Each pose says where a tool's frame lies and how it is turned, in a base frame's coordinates. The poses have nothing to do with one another.
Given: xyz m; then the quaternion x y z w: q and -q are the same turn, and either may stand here.
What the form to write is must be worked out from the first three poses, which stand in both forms.
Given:
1: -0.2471 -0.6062 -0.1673 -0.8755 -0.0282 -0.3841 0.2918
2: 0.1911 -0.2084 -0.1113 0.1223 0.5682 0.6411 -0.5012
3: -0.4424 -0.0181 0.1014 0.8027 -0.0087 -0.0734 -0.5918
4: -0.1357 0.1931 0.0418 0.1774 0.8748 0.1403 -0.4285
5: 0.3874 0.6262 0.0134 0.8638 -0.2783 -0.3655 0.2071
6: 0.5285 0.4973 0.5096 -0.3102 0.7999 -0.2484 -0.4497
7: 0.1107 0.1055 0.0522 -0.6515 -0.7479 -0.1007 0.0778
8: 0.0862 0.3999 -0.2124 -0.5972 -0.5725 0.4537 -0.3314
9: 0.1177 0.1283 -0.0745 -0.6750 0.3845 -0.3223 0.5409
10: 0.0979 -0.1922 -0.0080 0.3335 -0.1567 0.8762 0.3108
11: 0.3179 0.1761 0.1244 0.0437 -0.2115 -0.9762 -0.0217
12: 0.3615 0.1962 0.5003 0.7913 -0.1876 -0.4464 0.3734
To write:
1: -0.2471 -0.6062 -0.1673 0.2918 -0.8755 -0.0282 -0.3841
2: 0.1911 -0.2084 -0.1113 0.5012 -0.1223 -0.5682 -0.6411
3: -0.4424 -0.0181 0.1014 0.5918 -0.8027 0.0087 0.0734
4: -0.1357 0.1931 0.0418 0.4285 -0.1774 -0.8748 -0.1403
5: 0.3874 0.6262 0.0134 0.2071 0.8638 -0.2783 -0.3655
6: 0.5285 0.4973 0.5096 0.4497 0.3102 -0.7999 0.2484
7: 0.1107 0.1055 0.0522 0.0778 -0.6515 -0.7479 -0.1007
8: 0.0862 0.3999 -0.2124 0.3314 0.5972 0.5725 -0.4537
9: 0.1177 0.1283 -0.0745 0.5409 -0.6750 0.3845 -0.3223
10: 0.0979 -0.1922 -0.0080 0.3108 0.3335 -0.1567 0.8762
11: 0.3179 0.1761 0.1244 0.0217 -0.0437 0.2115 0.9762
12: 0.3615 0.1962 0.5003 0.3734 0.7913 -0.1876 -0.4464
